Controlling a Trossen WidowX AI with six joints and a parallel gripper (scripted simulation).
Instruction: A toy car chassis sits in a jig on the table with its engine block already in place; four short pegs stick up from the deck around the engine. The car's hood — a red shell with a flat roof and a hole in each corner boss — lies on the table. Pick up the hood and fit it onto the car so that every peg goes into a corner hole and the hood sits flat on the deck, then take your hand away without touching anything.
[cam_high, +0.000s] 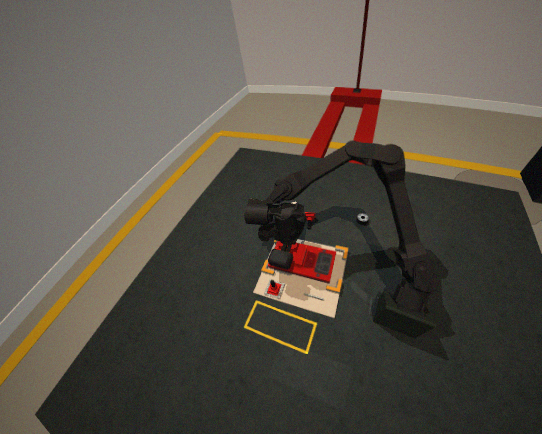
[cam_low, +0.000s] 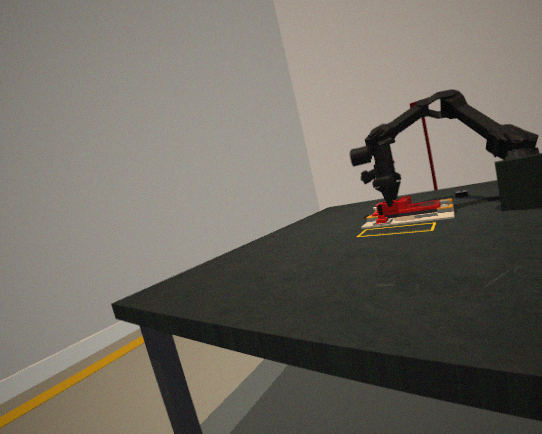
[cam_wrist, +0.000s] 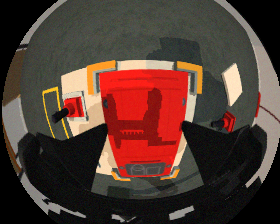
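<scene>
Now: gripper tip right at the red hood. Also, from my gripper tip: dark ring: 20 cm behind, 23 cm to the right, 3 cm below; then beige jig plate: 4 cm behind, 2 cm to the left, 3 cm below; then grey engine block: 2 cm below.
</scene>
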